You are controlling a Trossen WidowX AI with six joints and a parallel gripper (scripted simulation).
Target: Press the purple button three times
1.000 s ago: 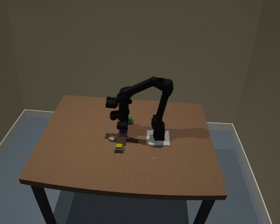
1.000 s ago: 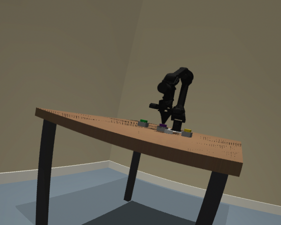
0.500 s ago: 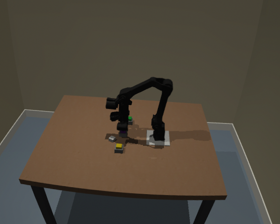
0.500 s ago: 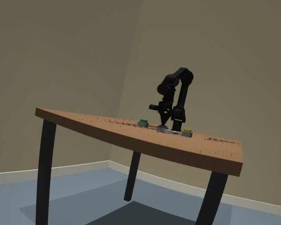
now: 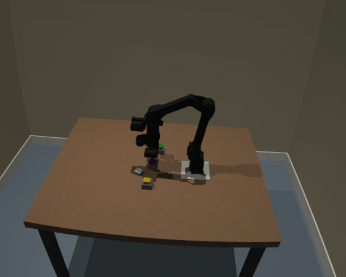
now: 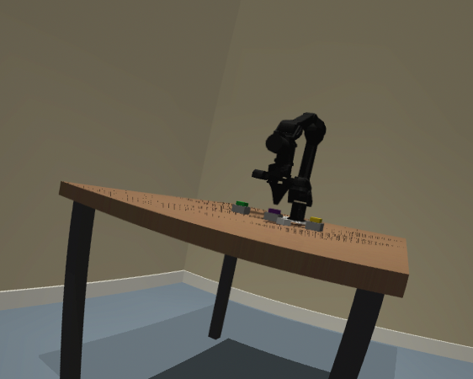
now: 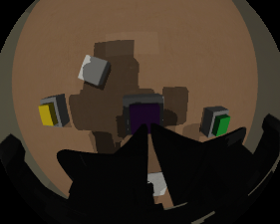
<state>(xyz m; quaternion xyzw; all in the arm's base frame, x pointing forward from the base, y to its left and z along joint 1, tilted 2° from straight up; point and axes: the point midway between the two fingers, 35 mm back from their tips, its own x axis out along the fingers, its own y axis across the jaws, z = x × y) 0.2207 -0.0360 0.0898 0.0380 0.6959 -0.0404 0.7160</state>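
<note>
Right now my gripper tip is 20 mm above the purple button. Also, from my gripper tip: small white block 70 mm ahead, 50 mm to the left, 40 mm below; then yellow button 30 mm ahead, 150 mm to the left, 20 mm below; then green button 40 mm behind, 130 mm to the right, 20 mm below.
</note>
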